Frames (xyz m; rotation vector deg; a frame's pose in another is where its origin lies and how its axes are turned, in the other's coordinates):
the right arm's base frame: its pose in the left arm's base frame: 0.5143 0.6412 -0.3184 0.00 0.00 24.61
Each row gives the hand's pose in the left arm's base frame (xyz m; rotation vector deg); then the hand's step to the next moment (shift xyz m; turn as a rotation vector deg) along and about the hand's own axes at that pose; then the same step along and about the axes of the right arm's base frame.
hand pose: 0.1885 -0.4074 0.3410 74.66 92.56 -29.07
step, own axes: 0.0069 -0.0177 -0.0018 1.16 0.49 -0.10
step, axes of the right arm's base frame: -0.0156 0.0059 -0.0094 0.75 0.57 -0.84
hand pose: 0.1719 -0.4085 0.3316 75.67 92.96 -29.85
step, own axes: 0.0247 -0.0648 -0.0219 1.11 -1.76 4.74
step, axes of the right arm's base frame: -0.0576 0.0361 -0.0259 -1.29 -3.55 -3.54
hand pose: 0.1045 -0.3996 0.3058 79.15 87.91 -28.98
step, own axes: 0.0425 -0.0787 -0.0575 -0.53 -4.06 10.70
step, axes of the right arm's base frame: -0.0611 0.0803 -0.0336 -3.97 -9.27 -5.44
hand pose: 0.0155 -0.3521 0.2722 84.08 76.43 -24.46
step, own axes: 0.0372 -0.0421 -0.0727 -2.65 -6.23 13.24
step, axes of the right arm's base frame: -0.0172 0.0876 -0.0215 -6.95 -11.87 -5.66
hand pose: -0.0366 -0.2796 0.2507 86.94 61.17 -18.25
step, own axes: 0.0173 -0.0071 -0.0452 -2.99 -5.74 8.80
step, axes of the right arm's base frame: 0.0084 0.0480 -0.0048 -6.62 -7.76 -3.91
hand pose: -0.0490 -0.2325 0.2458 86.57 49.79 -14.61
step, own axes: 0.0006 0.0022 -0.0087 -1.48 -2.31 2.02
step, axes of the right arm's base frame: 0.0025 0.0082 0.0027 -2.76 -1.64 -1.15
